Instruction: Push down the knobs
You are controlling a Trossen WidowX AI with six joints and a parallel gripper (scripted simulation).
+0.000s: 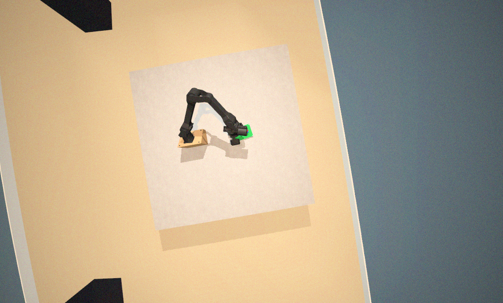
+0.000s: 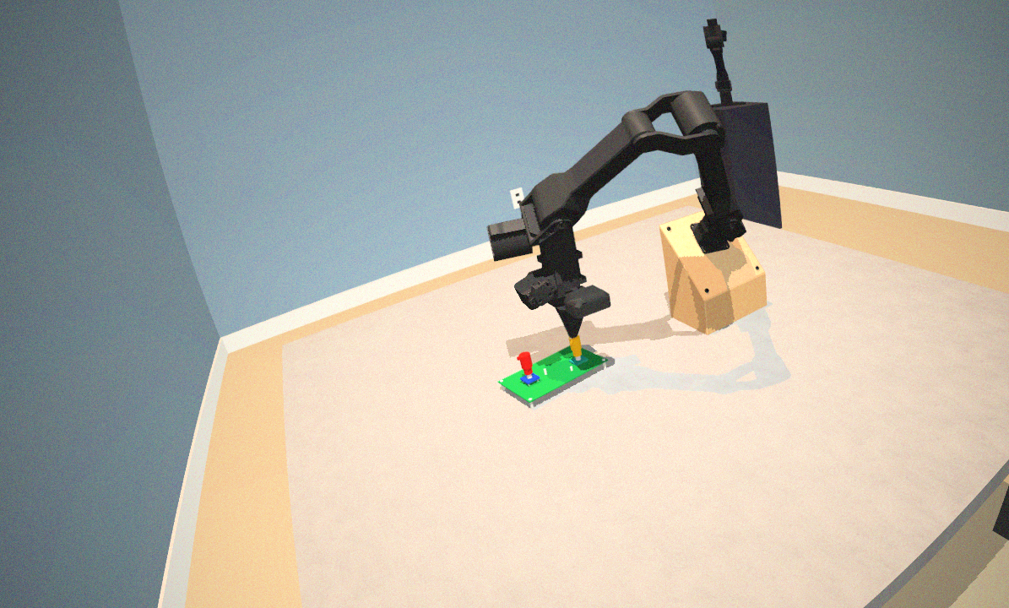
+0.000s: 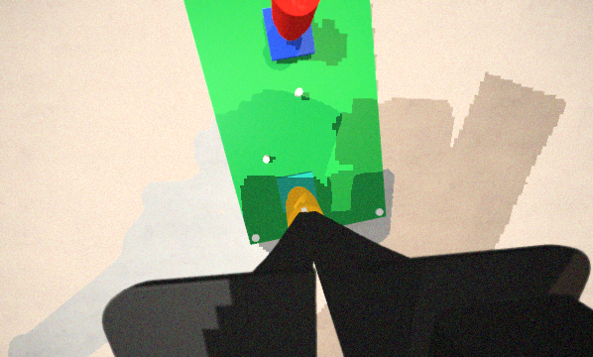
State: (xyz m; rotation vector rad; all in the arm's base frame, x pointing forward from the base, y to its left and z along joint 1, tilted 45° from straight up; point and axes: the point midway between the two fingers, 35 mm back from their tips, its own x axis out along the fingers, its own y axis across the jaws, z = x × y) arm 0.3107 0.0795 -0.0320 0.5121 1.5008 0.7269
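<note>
My gripper tip is 10 mm above the orange knob. Also, from my gripper tip: red knob (90 mm ahead, 10 mm to the left, 10 mm below).
</note>
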